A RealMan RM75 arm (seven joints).
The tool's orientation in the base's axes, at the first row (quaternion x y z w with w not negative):
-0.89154 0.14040 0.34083 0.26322
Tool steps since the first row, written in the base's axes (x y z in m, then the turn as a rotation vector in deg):
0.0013 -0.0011 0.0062 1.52 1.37 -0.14
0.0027 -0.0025 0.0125 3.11 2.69 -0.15
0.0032 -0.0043 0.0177 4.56 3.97 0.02
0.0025 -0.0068 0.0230 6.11 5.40 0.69
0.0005 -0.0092 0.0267 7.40 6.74 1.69
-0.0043 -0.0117 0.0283 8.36 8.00 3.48
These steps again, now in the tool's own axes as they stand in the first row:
-0.0032 -0.0020 -0.0052 1.11 -1.73 0.05
-0.0064 -0.0038 -0.0107 2.18 -3.49 -0.05
-0.0094 -0.0045 -0.0153 3.03 -5.23 -0.20
-0.0134 -0.0041 -0.0196 3.60 -7.32 -0.64
-0.0172 -0.0026 -0.0223 3.76 -9.35 -1.20
-0.0216 0.0009 -0.0221 3.15 -11.47 -2.13

